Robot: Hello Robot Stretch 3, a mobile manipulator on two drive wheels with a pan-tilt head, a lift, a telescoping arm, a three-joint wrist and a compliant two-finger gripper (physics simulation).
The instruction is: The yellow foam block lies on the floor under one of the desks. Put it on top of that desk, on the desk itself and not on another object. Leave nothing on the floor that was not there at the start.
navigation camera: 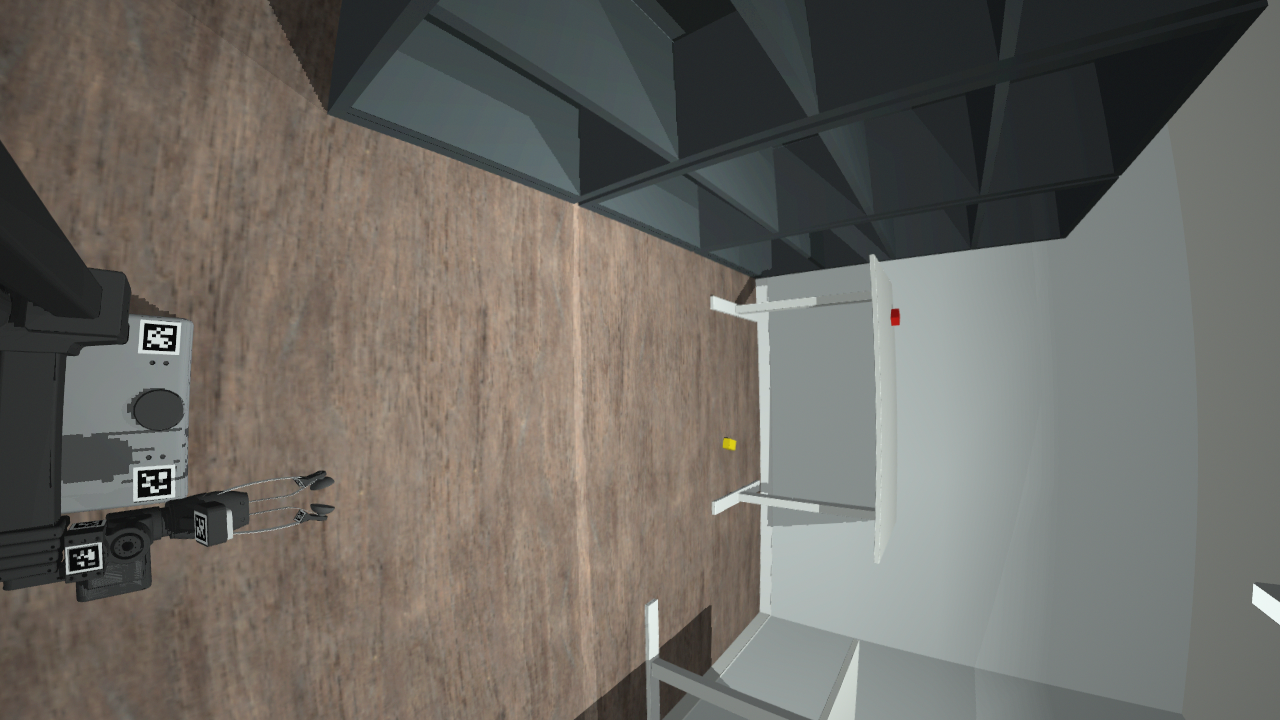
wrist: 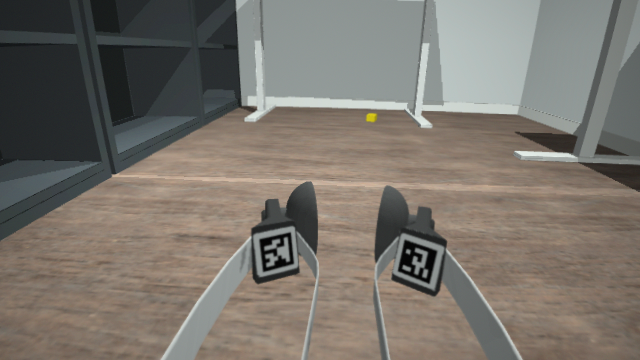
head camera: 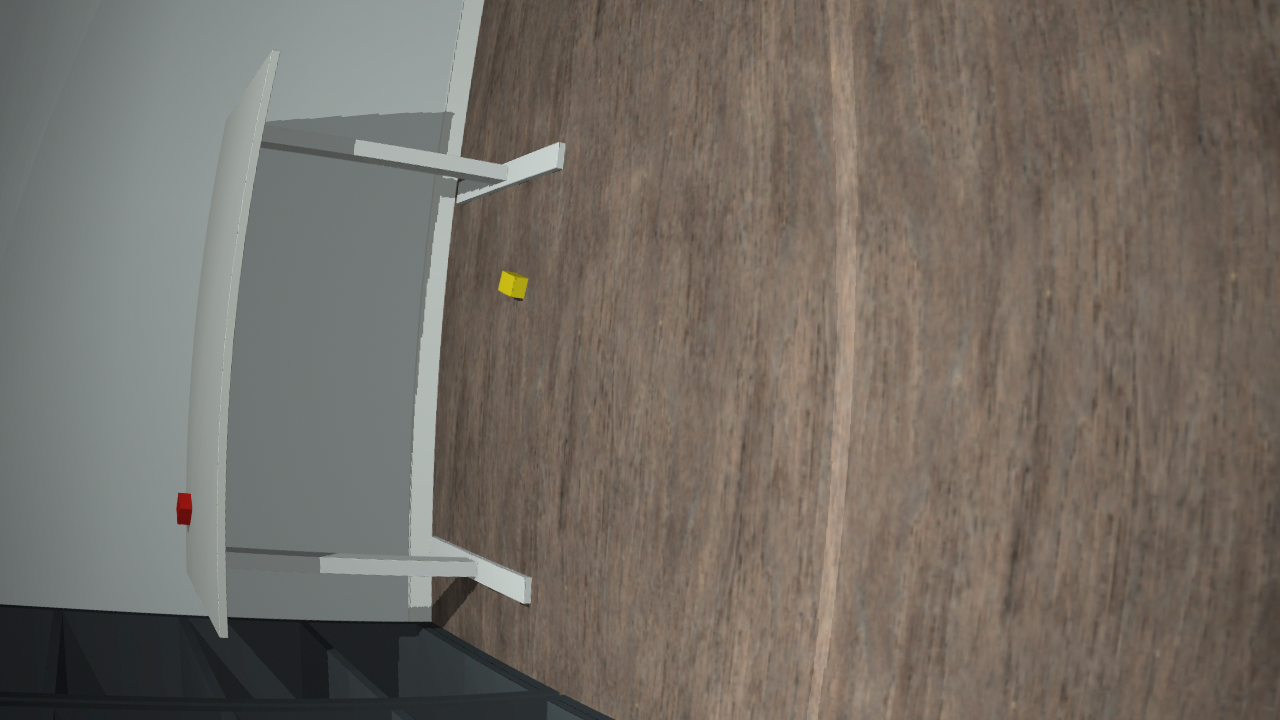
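Pixels of known places: gripper, fingertip midpoint: (navigation camera: 333, 493) (wrist: 346, 209); robot's base, link origin: (navigation camera: 158, 406).
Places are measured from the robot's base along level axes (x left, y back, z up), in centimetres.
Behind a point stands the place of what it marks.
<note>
The yellow foam block (head camera: 512, 285) @(y -249.3, x -30.3, z 4.5 cm) (navigation camera: 729, 444) @(y -249.1, x -30.7, z 4.4 cm) (wrist: 371, 117) @(y -248.7, x -30.6, z 3.2 cm) lies on the floor under the white desk (head camera: 211, 358) @(y -254.6, x -0.9, z 95.0 cm) (navigation camera: 884, 402) @(y -244.2, x -3.2, z 95.0 cm) by the far wall, nearer to one of its legs. In the wrist view it is small and far off, beyond the fingertips and a little to the right, beside the desk's right leg. My gripper (navigation camera: 325, 497) @(y -25.0, x -14.2, z 38.0 cm) (wrist: 346, 209) @(y -25.0, x -14.2, z 38.0 cm) is open and empty, low over the floor beside the base and well short of the desk. The gripper does not show in the head camera view.
A red block (head camera: 184, 508) @(y -286.9, x 46.1, z 97.7 cm) (navigation camera: 895, 317) @(y -287.1, x 46.2, z 97.8 cm) stands on the desk top. A dark shelf unit (navigation camera: 454, 159) @(y -64.9, x 77.5, z 0.6 cm) (wrist: 90, 90) @(y -116.5, x 79.4, z 34.3 cm) runs along the left side in the wrist view. A second desk's leg (navigation camera: 652, 631) @(y -170.3, x -115.8, z 2.6 cm) (wrist: 596, 90) @(y -170.5, x -132.1, z 35.5 cm) stands to the right there, nearer than the far desk.
</note>
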